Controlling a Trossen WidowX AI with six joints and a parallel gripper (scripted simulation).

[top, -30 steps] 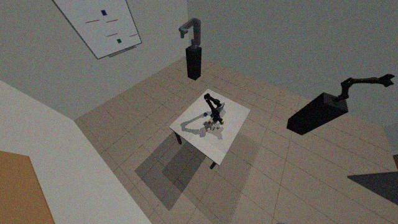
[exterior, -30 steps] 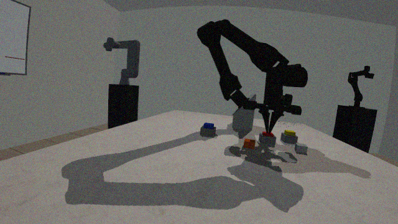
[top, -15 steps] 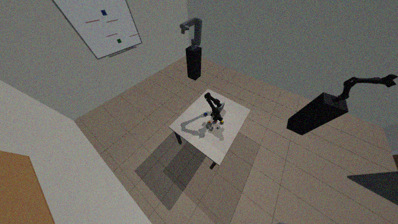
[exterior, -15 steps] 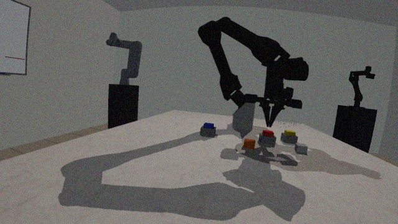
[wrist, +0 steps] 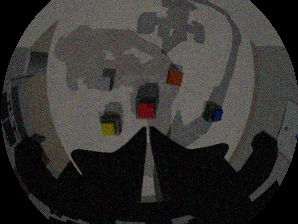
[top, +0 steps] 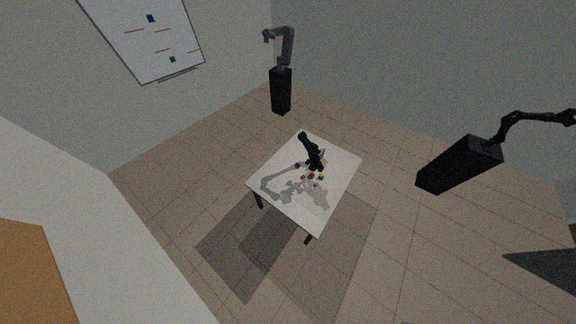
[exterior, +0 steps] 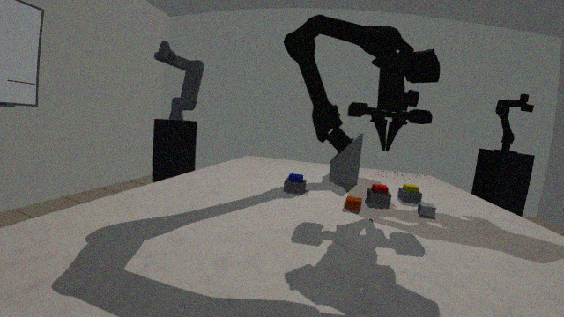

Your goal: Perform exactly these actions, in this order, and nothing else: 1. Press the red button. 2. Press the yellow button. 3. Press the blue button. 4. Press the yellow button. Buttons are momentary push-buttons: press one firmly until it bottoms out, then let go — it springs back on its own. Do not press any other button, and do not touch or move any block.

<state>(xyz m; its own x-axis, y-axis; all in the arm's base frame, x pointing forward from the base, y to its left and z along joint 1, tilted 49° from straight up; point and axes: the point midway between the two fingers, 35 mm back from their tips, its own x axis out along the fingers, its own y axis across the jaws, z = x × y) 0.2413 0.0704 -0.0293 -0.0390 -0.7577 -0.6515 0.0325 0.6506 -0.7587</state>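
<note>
My gripper tip is now 9 cm to the right of the yellow button, 9 cm above it and 5 cm past it. From my gripper tip the other things lie so: orange block: 11 cm below, 7 cm to the right, 7 cm ahead; red button: 9 cm below; grey block: 11 cm below, 10 cm to the left, 6 cm ahead.
</note>
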